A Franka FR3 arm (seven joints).
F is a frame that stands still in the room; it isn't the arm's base.
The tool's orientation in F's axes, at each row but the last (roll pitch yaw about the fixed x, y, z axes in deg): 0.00 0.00 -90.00; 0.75 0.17 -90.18; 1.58 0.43 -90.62; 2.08 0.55 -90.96; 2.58 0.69 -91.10; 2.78 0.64 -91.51; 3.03 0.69 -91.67; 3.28 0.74 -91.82; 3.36 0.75 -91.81; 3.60 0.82 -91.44; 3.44 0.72 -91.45; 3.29 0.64 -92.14
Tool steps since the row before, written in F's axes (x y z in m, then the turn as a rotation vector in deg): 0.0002 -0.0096 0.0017 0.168 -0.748 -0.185; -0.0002 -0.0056 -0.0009 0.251 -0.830 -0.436; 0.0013 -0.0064 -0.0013 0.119 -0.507 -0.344; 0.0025 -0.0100 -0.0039 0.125 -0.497 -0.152; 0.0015 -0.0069 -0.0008 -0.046 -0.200 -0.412; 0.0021 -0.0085 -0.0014 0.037 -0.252 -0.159; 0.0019 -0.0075 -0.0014 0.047 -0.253 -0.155; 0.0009 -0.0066 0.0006 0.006 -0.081 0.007; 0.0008 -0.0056 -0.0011 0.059 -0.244 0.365; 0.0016 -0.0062 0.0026 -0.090 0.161 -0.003; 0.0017 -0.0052 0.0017 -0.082 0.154 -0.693; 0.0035 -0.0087 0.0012 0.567 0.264 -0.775
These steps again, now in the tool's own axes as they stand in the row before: 0.0096 0.0002 0.0017 0.748 0.168 -0.185; 0.0056 -0.0002 -0.0009 0.830 0.248 -0.437; 0.0064 0.0013 -0.0013 0.508 0.115 -0.343; 0.0100 0.0025 -0.0039 0.496 0.128 -0.152; 0.0069 0.0016 -0.0008 0.206 -0.061 -0.407; 0.0085 0.0023 -0.0014 0.253 0.036 -0.158; 0.0075 0.0020 -0.0014 0.253 0.046 -0.155; 0.0066 0.0011 0.0006 0.081 0.009 0.008; 0.0056 0.0009 -0.0011 0.237 0.088 0.364; 0.0061 0.0019 0.0026 -0.159 -0.094 0.001; 0.0051 0.0019 0.0017 -0.143 -0.127 -0.688; 0.0085 0.0039 0.0011 -0.276 0.511 -0.809
